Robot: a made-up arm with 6 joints. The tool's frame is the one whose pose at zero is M. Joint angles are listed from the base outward.
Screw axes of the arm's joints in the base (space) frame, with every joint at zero. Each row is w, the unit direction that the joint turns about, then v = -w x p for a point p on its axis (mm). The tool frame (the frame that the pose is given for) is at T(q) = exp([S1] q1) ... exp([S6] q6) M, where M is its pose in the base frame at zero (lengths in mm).
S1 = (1, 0, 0, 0, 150, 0)
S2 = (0, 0, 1, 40, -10, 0)
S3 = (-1, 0, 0, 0, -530, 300)
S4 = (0, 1, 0, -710, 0, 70)
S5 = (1, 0, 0, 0, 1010, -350)
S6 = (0, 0, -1, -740, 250, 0)
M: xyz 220 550 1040 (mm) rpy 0 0 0 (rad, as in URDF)
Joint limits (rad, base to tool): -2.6..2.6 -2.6..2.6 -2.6..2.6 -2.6..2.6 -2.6..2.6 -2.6..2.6
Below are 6 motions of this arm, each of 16 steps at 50 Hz.
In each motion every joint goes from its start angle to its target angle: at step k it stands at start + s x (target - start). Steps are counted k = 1, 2, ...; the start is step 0. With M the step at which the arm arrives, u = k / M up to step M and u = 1 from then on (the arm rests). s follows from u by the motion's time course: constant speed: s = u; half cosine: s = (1 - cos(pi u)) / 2; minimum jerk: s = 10 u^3 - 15 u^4 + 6 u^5.
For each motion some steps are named. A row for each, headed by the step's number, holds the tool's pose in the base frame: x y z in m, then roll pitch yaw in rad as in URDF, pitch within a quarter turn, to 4 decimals.
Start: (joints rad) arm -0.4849 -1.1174 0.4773 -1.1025 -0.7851 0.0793
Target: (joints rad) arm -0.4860 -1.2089 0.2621 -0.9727 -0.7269 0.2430
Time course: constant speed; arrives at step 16
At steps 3, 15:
3: 0.5538 0.5891 0.5527 -2.5444 -1.0521 0.4061
15: 0.5401 0.5596 0.6162 -2.5515 -1.3223 0.4514

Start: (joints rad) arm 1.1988 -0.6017 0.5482 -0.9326 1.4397 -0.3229
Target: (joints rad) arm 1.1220 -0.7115 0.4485 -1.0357 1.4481 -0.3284
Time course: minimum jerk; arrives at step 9
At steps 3, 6, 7, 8, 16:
3: 0.1903 -0.5882 1.1239 1.9916 -0.5649 -0.8806
6: 0.1843 -0.5599 1.1270 1.9743 -0.5908 -0.9554
7: 0.1827 -0.5529 1.1277 1.9702 -0.5978 -0.9730
8: 0.1818 -0.5493 1.1281 1.9682 -0.6013 -0.9815
16: 0.1817 -0.5487 1.1281 1.9679 -0.6020 -0.9831

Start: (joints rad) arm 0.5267 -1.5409 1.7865 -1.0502 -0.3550 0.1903
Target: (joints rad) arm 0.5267 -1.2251 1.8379 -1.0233 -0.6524 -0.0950
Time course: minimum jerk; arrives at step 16
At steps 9, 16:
9: 0.5919 0.1758 0.3063 -1.7060 0.3319 -0.1745
16: 0.5795 0.2114 0.3297 -1.8330 0.3973 -0.0980

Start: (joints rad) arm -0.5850 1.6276 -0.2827 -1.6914 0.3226 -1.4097
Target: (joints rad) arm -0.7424 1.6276 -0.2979 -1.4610 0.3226 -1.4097
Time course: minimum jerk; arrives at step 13
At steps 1, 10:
1: -0.4289 0.1914 1.1602 -1.1514 -0.5520 -3.0164
10: -0.3984 0.4514 1.1390 -0.7404 -0.6036 3.0866

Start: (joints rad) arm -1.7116 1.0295 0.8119 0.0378 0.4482 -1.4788
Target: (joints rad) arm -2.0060 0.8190 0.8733 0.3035 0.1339 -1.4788
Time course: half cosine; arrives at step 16
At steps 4, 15, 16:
4: -0.5385 0.3574 -0.8738 2.1068 0.5310 -2.5063
15: -0.2477 -0.0875 -0.9029 2.7238 0.2393 -2.0342
16: -0.2445 -0.0921 -0.9016 2.7294 0.2343 -2.0306

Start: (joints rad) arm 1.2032 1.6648 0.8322 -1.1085 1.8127 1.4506
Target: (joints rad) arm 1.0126 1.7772 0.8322 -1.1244 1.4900 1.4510
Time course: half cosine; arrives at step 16
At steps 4, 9, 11, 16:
4: -0.4966 -0.9052 -0.0981 0.7848 -0.8061 1.5588
9: -0.5008 -0.9063 -0.0770 0.7979 -0.8288 1.4905
11: -0.5014 -0.9060 -0.0681 0.8033 -0.8385 1.4644
16: -0.5014 -0.9050 -0.0567 0.8103 -0.8508 1.4332

